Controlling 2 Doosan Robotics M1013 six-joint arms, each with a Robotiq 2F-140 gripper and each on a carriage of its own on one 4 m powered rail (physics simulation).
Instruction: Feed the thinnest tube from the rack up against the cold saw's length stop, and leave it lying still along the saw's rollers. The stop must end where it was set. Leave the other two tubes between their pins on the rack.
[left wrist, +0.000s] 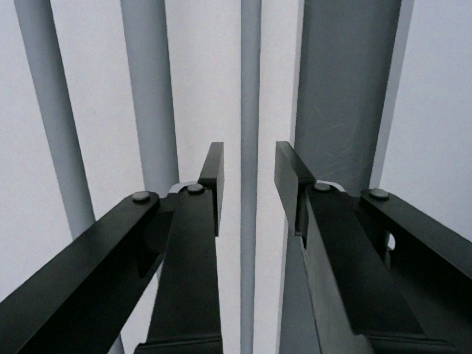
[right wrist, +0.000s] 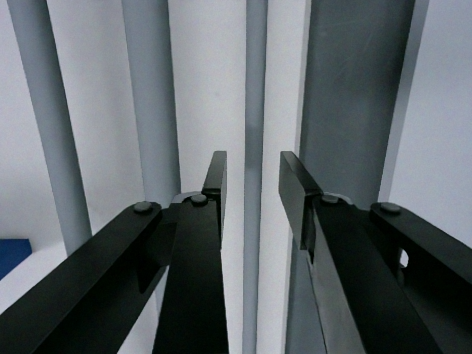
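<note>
The thinnest tube (left wrist: 251, 75) (right wrist: 256, 60) runs upright through the middle of both wrist views. My left gripper (left wrist: 249, 161) is open, with its fingertips on either side of the tube's line and a gap on each side. My right gripper (right wrist: 253, 171) is open in the same way, the tube's line passing between its fingertips with gaps. The widest-looking tube (left wrist: 150, 75) (right wrist: 152, 75) and another tube (left wrist: 48, 75) (right wrist: 43, 75) lie to the left in both views. The saw, its length stop and the rack's pins do not show.
A dark grey strip (left wrist: 345, 90) (right wrist: 355, 90) with a pale edge runs alongside, right of the thinnest tube. A blue block-like part (right wrist: 12, 255) shows at the left edge of the right wrist view. The other two tubes run beside the left fingers.
</note>
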